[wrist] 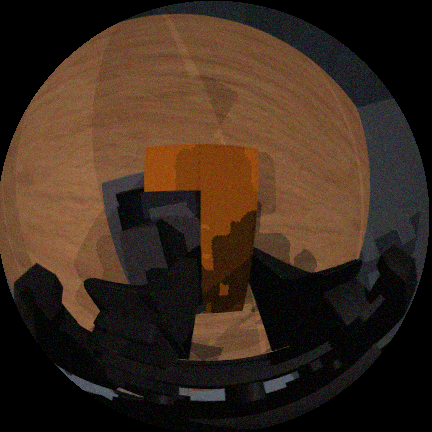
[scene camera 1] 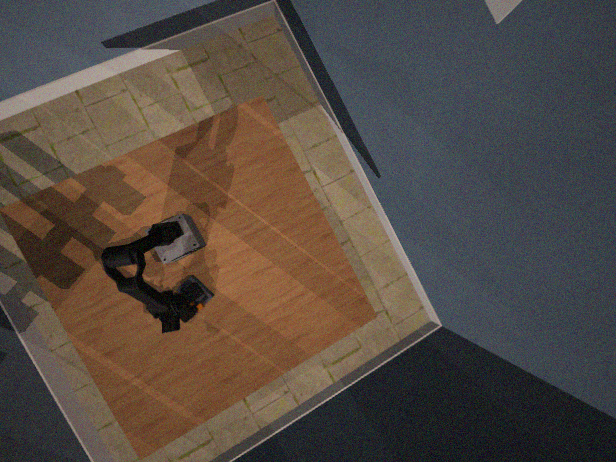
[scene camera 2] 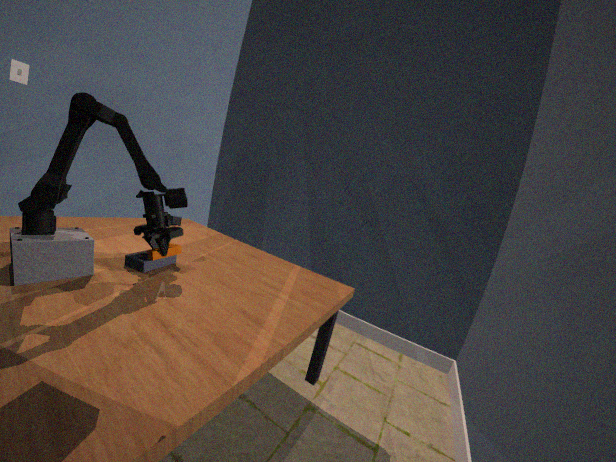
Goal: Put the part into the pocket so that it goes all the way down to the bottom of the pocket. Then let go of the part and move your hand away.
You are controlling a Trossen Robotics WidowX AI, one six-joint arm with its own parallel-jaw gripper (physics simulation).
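Places are measured from the arm's base along level axes (x ahead, y left, z up), in centimetres.
Pixels of known places: gripper, fingertip midpoint: (wrist: 221,249) (scene camera 1: 187,301) (scene camera 2: 161,255); arm's base, origin of the base link: (scene camera 1: 173,230) (scene camera 2: 38,232).
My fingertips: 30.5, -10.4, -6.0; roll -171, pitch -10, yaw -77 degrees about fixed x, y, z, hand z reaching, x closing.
Ahead of a thing's pixels: the offset from my fingertips to its middle, as dx, dy, dz. Level surfaces: height alone.
The orange L-shaped part {+0.9, +1.9, +0.8} (scene camera 1: 200,306) (scene camera 2: 173,250) (wrist: 227,175) is held over the dark blue-grey block {-1.6, +3.9, -2.6} (scene camera 2: 161,264) (wrist: 113,215) with the pocket. In scene camera 2 the part stands above the block's rim. In the wrist view it covers the block's far and right walls, and part of the pocket shows inside the L, to the left. My gripper (scene camera 2: 164,252) (wrist: 221,249) is shut on the long arm of the L, one finger on each side. The left finger hangs over the pocket opening. The part's underside and its contact with the block are hidden.
The arm's grey base box (scene camera 1: 186,250) (scene camera 2: 52,260) stands on the wooden table {dz -4.4} (scene camera 1: 280,250) (scene camera 2: 225,310), beside the block. The arm arches from it to the gripper. The table's edge and a dark leg (scene camera 2: 321,347) show in scene camera 2. Shadows cross the table.
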